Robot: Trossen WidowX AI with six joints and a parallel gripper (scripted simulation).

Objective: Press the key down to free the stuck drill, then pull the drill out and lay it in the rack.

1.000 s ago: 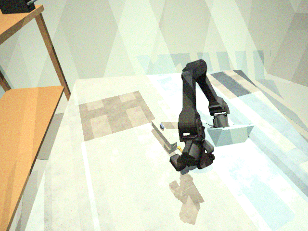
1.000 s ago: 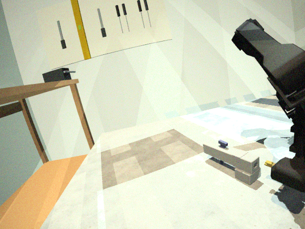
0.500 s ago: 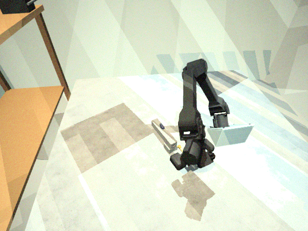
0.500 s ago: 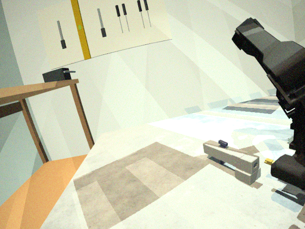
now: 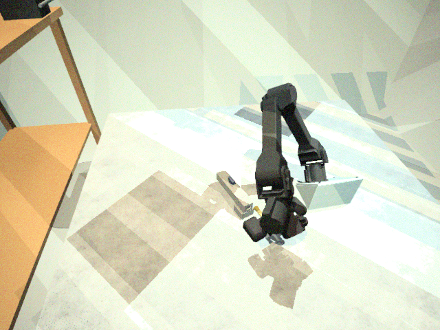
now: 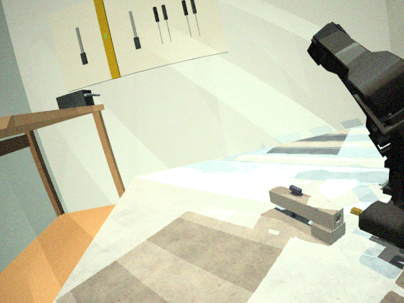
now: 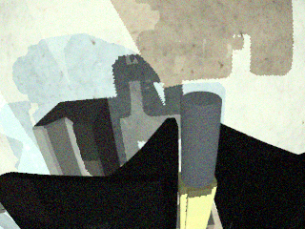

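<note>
Right now the drill is 20 mm ahead of my gripper tip, 30 mm to the right of it and 30 mm above it. Also, from my gripper tip: fixture block 100 mm ahead, 170 mm to the right; then blue key 110 mm ahead, 190 mm to the right, 10 mm above; then rack 40 mm behind, 60 mm to the right, 20 mm below.
</note>
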